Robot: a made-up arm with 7 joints. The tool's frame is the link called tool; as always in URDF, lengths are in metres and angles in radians.
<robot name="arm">
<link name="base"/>
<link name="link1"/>
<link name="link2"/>
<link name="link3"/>
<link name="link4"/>
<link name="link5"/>
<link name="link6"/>
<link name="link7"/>
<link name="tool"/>
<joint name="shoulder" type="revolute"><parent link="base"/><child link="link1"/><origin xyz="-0.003 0.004 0.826"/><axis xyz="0 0 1"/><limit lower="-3.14" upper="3.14"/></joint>
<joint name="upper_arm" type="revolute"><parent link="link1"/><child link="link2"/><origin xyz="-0.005 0.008 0.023"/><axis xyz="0 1 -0.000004"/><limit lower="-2.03" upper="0.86"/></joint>
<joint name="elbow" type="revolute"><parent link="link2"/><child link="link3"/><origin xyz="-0.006 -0.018 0.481"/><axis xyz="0 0 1"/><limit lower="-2.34" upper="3.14"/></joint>
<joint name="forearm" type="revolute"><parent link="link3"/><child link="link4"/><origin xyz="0.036 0.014 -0.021"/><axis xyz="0 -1 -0.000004"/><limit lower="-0.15" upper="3.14"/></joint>
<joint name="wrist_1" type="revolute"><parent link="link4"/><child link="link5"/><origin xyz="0.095 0.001 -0.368"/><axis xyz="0 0.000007 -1"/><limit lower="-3.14" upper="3.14"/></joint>
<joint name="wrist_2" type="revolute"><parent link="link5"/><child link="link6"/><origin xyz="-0.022 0.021 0.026"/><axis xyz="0 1 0.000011"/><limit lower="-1.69" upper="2.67"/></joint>
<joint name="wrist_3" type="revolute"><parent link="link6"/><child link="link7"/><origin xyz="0.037 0.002 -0.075"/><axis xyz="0 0.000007 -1"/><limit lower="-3.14" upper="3.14"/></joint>
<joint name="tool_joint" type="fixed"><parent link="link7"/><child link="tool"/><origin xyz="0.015 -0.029 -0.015" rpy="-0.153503 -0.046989 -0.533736"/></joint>
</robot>
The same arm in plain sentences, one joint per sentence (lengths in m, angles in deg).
The arm has seven revolute joints in a row. What follows holds with every joint at zero, and every direction is one of the base frame's. Joint 1 is mounted 0.003 m along -x and 0.004 m along +y and 0.826 m along +z from the base frame's origin and rotates about +z, from -179.91 to 179.91 deg. Joint 2 is mounted 0.005 m along -x and 0.008 m along +y and 0.023 m along +z from joint 1 and rotates about +y, from -116.31 to 49.27 deg. Joint 3 is mounted 0.006 m along -x and 0.018 m along -y and 0.481 m along +z from joint 2 and rotates about +z, from -134.07 to 179.91 deg. Joint 4 is mounted 0.036 m along +x and 0.014 m along +y and 0.021 m along -z from joint 3 and rotates about -y, from -8.59 to 179.91 deg. Joint 5 is mounted 0.095 m along +x and 0.001 m along +y and 0.368 m along -z from joint 4 and rotates about -z, from -179.91 to 179.91 deg. Joint 6 is mounted 0.022 m along -x and 0.021 m along +y and 0.026 m along +z from joint 5 and rotates about +y, from -96.83 to 152.98 deg. Joint 7 is mounted 0.037 m along +x and 0.002 m along +y and 0.075 m along -z from joint 6 and rotates about -z, from -179.91 to 179.91 deg. The tool frame, which is the frame that the pose is given for, is mounted 0.015 m along +x and 0.029 m along -y and 0.015 m along -z from joint 7; its axes are the base frame's turned by roll -8.8, pitch -2.69 and yaw -30.58 deg (as in URDF: about the fixed x, then y, then z).
